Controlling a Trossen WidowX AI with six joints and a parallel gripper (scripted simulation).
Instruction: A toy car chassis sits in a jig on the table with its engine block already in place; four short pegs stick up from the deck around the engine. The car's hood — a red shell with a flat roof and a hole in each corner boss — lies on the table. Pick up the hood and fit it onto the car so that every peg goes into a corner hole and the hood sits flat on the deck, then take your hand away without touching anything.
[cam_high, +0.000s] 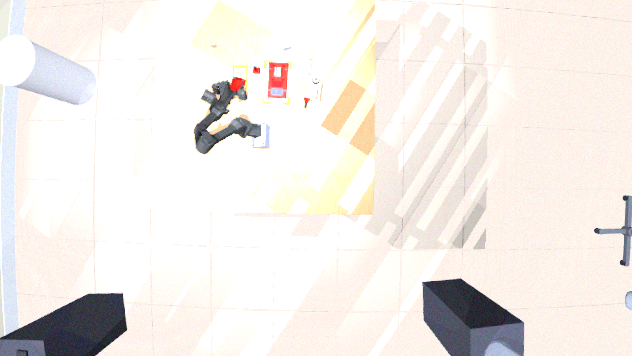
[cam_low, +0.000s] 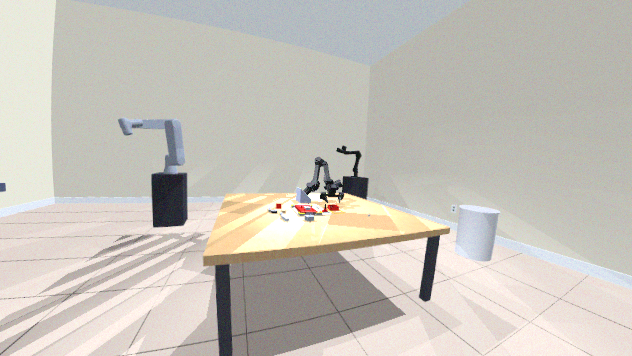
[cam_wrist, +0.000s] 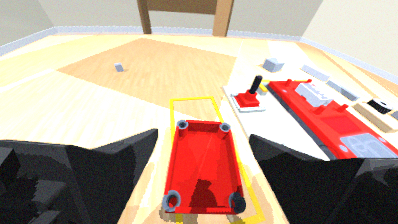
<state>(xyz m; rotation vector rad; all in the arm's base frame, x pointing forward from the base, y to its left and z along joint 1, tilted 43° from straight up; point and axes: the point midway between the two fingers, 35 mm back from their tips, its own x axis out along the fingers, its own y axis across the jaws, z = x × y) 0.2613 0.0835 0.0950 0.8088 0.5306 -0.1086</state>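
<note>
Now: gripper tip 4 cm above the red hood and 1 cm past it. From my gripper tip the other things lie so: black wheel: 45 cm to the right, 4 cm below; grey engine block: 23 cm to the right, 5 cm ahead, 3 cm below.
</note>
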